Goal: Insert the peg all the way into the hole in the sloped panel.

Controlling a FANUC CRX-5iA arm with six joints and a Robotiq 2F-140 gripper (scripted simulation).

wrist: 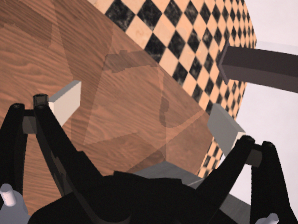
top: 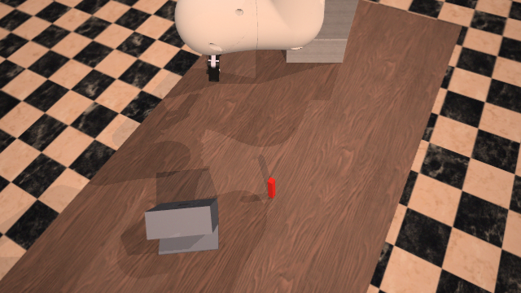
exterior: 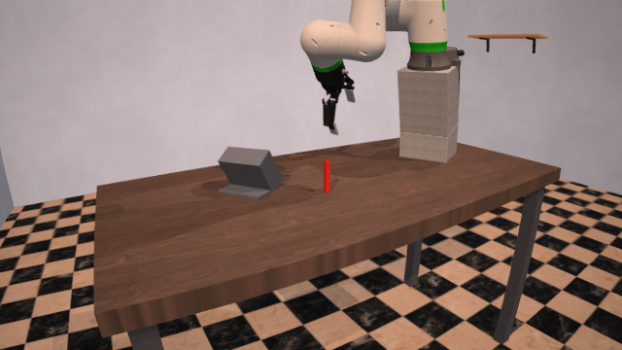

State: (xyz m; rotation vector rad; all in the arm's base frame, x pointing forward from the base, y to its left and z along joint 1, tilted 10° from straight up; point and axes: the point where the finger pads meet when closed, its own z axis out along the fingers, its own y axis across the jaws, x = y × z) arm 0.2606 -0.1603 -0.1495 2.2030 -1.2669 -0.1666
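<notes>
My gripper is now 320 mm to the right of the peg, 240 mm short of it and 100 mm above it.
</notes>
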